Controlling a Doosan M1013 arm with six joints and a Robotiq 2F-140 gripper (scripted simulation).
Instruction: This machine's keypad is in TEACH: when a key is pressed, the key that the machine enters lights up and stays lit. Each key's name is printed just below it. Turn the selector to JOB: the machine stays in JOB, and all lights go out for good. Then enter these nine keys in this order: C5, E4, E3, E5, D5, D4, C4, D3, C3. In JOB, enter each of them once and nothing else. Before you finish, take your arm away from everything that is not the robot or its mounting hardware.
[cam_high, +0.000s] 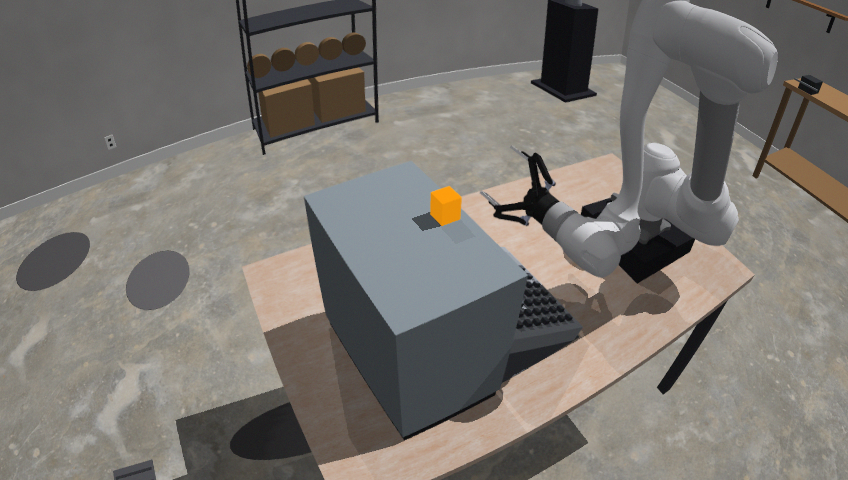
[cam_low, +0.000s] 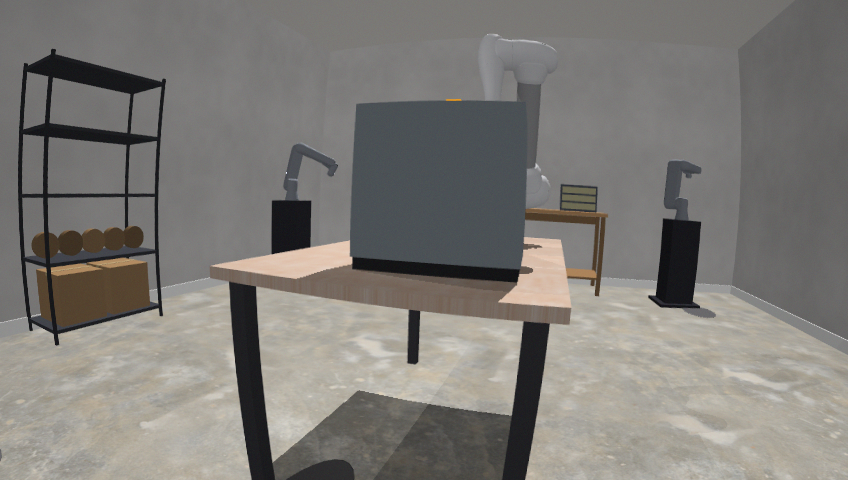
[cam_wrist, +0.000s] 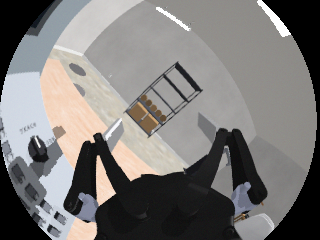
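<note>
My hand is 160 mm short of the key C3, 300 mm to the right of it and 130 mm above it. Round my hand: black selector knob 130 mm ahead, 110 mm to the left, 140 mm below; then keypad 150 mm ahead, 220 mm to the left, 180 mm below.
</note>
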